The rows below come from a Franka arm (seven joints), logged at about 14 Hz.
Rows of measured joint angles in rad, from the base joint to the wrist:
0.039, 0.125, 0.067, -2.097, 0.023, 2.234, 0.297
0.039, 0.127, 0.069, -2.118, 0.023, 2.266, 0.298
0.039, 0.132, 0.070, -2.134, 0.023, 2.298, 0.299
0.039, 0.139, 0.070, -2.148, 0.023, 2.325, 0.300
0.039, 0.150, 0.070, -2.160, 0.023, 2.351, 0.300
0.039, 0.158, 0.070, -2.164, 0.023, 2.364, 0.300
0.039, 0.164, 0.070, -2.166, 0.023, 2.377, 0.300
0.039, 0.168, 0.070, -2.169, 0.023, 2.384, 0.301
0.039, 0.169, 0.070, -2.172, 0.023, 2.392, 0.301
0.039, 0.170, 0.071, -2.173, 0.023, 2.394, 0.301
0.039, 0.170, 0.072, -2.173, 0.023, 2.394, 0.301
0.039, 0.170, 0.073, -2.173, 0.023, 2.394, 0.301
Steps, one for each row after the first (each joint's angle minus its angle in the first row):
0.000, 0.002, 0.002, -0.021, 0.000, 0.032, 0.001
0.000, 0.007, 0.003, -0.037, 0.000, 0.064, 0.002
0.000, 0.014, 0.003, -0.051, 0.000, 0.091, 0.003
0.000, 0.025, 0.003, -0.063, 0.000, 0.117, 0.003
0.000, 0.033, 0.003, -0.067, 0.000, 0.130, 0.003
0.000, 0.039, 0.003, -0.069, 0.000, 0.143, 0.003
0.000, 0.043, 0.003, -0.072, 0.000, 0.150, 0.004
0.000, 0.044, 0.003, -0.075, 0.000, 0.158, 0.004
0.000, 0.045, 0.004, -0.076, 0.000, 0.160, 0.004
0.000, 0.045, 0.005, -0.076, 0.000, 0.160, 0.004
0.000, 0.045, 0.006, -0.076, 0.000, 0.160, 0.004

